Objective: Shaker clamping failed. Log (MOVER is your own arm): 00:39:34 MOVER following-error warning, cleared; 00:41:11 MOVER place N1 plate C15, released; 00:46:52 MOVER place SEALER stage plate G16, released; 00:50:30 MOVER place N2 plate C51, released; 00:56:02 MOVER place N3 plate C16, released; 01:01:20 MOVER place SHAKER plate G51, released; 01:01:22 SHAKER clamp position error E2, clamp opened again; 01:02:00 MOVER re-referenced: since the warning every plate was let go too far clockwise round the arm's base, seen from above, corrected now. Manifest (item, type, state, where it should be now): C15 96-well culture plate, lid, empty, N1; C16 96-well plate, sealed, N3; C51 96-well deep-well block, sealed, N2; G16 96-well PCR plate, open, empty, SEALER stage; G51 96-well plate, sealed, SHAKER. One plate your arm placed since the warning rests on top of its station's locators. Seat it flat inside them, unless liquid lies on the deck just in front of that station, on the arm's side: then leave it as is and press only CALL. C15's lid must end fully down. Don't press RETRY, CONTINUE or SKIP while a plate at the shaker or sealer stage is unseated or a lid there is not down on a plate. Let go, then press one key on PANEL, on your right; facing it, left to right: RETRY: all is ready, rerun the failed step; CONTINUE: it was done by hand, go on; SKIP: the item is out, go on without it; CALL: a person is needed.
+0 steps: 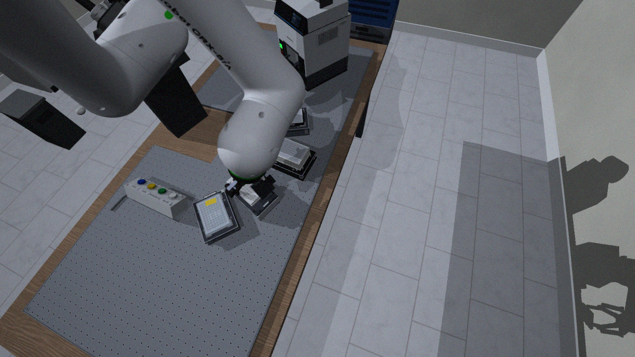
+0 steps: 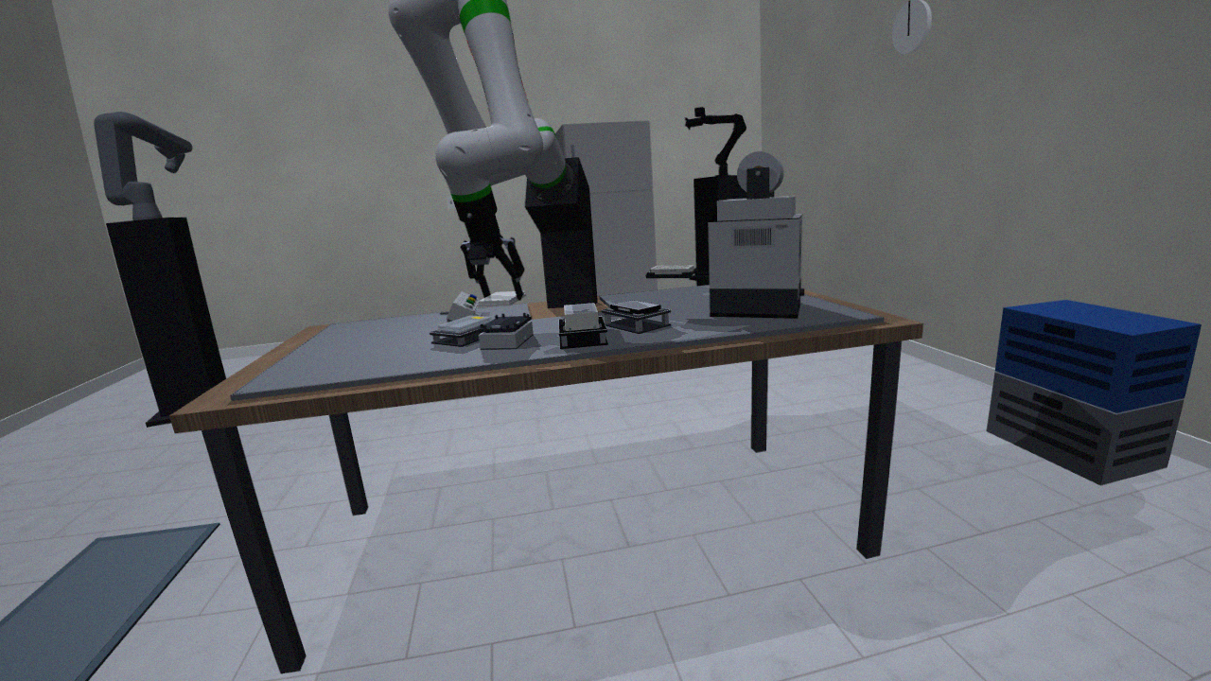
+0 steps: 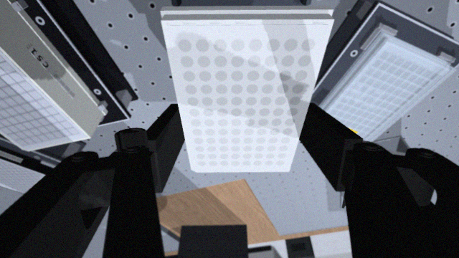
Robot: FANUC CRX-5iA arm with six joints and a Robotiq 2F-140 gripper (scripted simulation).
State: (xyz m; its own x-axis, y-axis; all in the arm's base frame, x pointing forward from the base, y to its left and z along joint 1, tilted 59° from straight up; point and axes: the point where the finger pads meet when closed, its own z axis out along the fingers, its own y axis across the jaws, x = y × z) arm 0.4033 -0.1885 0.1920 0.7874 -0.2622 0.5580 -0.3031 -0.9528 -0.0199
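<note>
My gripper is now 110 mm above the shaker and 20 mm short of it.
</note>
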